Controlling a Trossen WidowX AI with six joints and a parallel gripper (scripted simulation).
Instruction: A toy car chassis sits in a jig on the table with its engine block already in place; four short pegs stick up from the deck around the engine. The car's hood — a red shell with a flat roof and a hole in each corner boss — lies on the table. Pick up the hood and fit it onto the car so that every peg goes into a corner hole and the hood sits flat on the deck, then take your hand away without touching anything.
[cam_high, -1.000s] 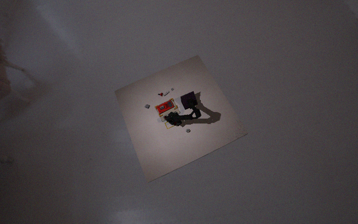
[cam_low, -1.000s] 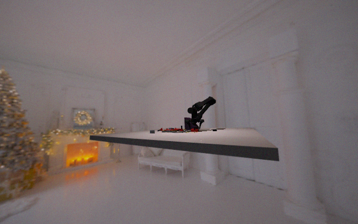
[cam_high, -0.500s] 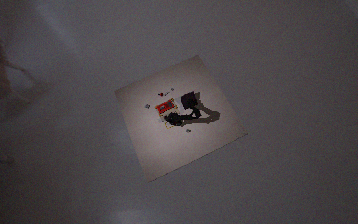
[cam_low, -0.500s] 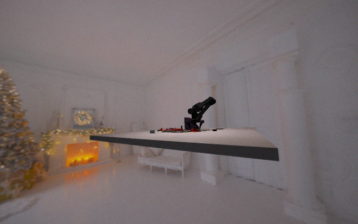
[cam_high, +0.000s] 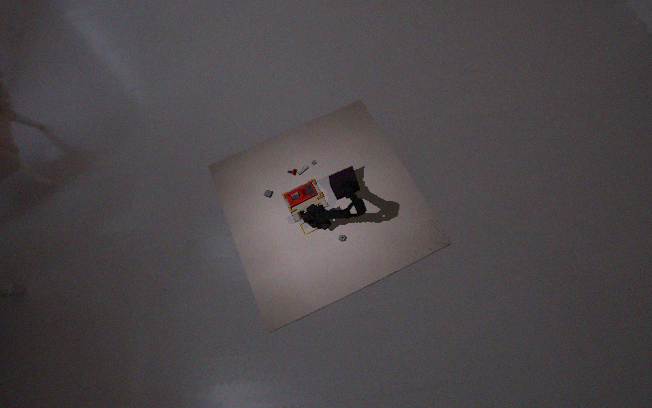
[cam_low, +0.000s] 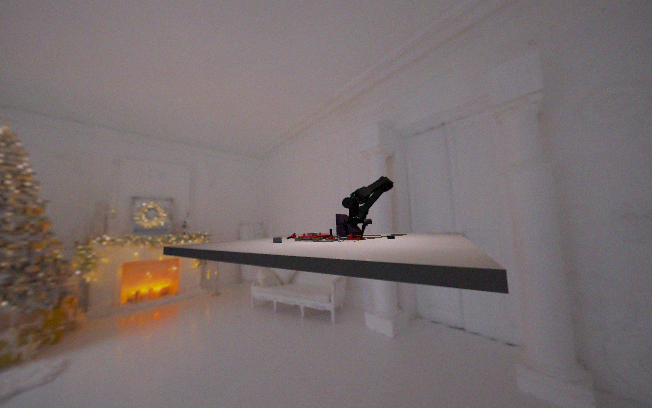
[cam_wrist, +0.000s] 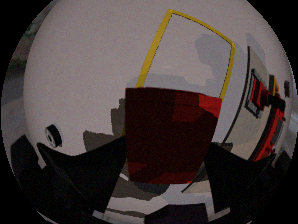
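Now: the jig 20 cm to the right of my gripper tip and 4 cm ahead of it. Also, from my gripper tip: red hood: 1 cm above.
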